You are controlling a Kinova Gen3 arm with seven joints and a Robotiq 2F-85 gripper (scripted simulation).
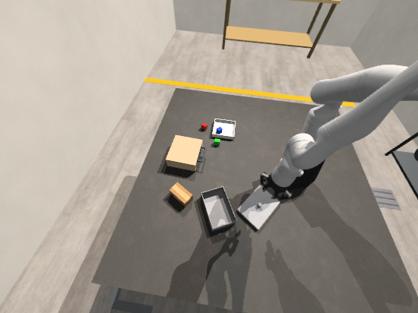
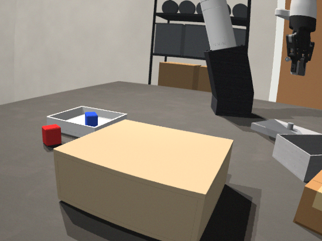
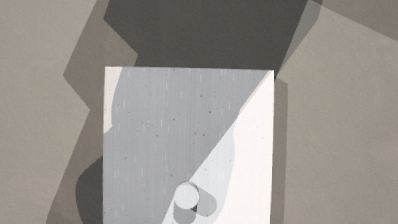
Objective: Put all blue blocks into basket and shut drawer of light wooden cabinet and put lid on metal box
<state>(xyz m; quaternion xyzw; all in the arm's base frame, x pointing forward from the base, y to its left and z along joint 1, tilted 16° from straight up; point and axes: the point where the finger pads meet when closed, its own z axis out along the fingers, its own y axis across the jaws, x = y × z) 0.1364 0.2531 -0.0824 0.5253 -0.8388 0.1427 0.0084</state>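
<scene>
My hand is 17 cm above the lid. The rest, counted from my hand: grey metal box: 20 cm ahead, 8 cm to the left, 16 cm below; brown box: 39 cm ahead, 8 cm to the left, 15 cm below; drawer: 45 cm ahead, 16 cm to the right, 16 cm below.
</scene>
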